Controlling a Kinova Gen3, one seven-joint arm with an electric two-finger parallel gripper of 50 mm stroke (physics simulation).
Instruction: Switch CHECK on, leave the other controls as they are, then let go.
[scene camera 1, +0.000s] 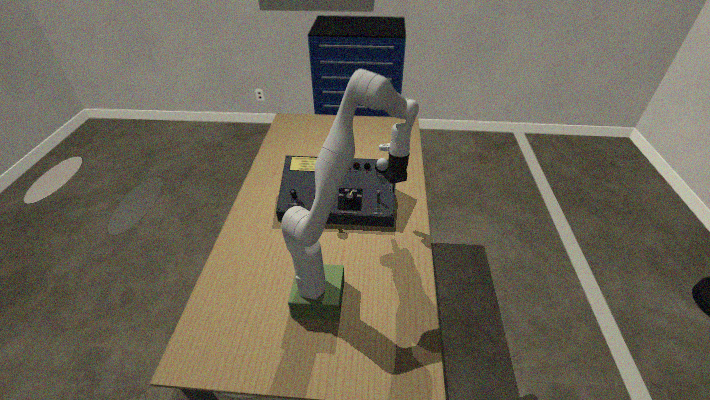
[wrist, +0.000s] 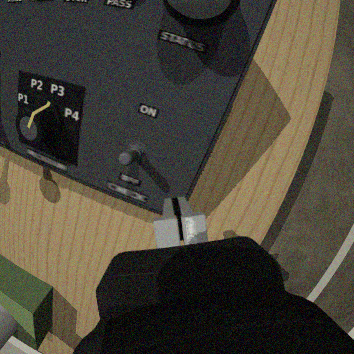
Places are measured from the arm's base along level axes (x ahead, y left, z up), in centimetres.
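Pixels of known places: gripper, fingertip midpoint: (scene camera 1: 392, 191) (wrist: 175, 211); arm's base at its link origin: (scene camera 1: 312, 286) (wrist: 1, 315).
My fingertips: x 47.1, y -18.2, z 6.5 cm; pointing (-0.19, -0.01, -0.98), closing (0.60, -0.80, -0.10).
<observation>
Ahead of a thing's pixels: the offset from my fingertips to its top centre. "*": to the spot under its first point. Level surfaces: height alone.
A dark control panel @[dz -4.6 cm] (scene camera 1: 370, 181) (wrist: 110, 75) lies on the table. The CHECK toggle lever @[dy +5.6, dx +0.8, dz -2.3 cm] (scene camera 1: 379, 195) (wrist: 128, 156) stands near its front right corner, between the ON label @[* dy +6.3, dx +5.2, dz -5.4 cm] (wrist: 148, 110) and the small OFF label @[* dy +4.9, dx -2.5, dz -8.6 cm] (wrist: 130, 178). The lever appears to lean towards the OFF side. The CHECK label @[dy +4.7, dx -4.4, dz -9.2 cm] (wrist: 126, 192) is blurred. My gripper (scene camera 1: 394, 183) (wrist: 175, 211) is shut and empty. In the wrist view its tips are to the lower right of the lever, apart from it, by the panel's front right corner. The fingertips are hard to make out in the scene view.
The PROGRAM selector @[dy +17.4, dx -1.7, dz -3.3 cm] (scene camera 1: 350, 198) (wrist: 40, 111) has its yellow pointer towards P3. The STATUS dome @[* dy +6.7, dx +13.3, dz +2.6 cm] (scene camera 1: 382, 164) (wrist: 200, 6) is behind the lever. Another lever @[dy +41.0, dx -5.7, dz -2.6 cm] (scene camera 1: 294, 194) is at the panel's left. The arm stands on a green block (scene camera 1: 334, 280) (wrist: 22, 300) on the wooden table @[dz -16.0 cm] (scene camera 1: 240, 310).
</observation>
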